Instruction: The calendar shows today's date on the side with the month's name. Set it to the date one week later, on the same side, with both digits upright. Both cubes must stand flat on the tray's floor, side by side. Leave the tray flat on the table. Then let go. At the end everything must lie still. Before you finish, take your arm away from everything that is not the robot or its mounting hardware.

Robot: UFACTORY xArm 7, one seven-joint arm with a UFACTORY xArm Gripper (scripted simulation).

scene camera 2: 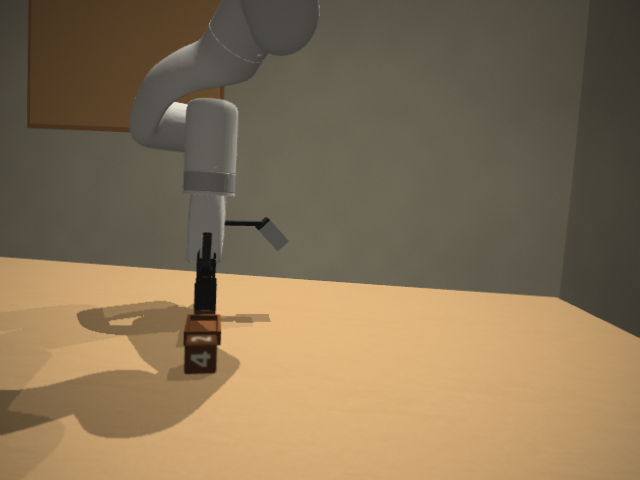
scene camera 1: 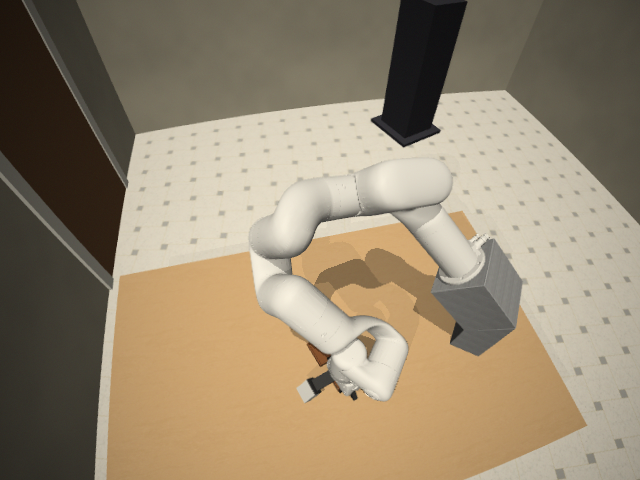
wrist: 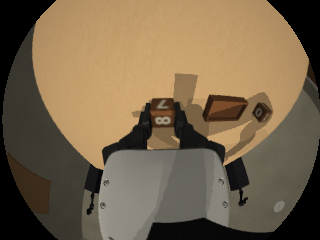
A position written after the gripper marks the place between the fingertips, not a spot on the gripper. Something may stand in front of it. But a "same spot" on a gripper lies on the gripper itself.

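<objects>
The gripper can be seen in scene camera 1 [340,383], in scene camera 2 and in the wrist view. On the gripper, [scene camera 2: 205,293] and [wrist: 186,118] are the same spot.
</objects>
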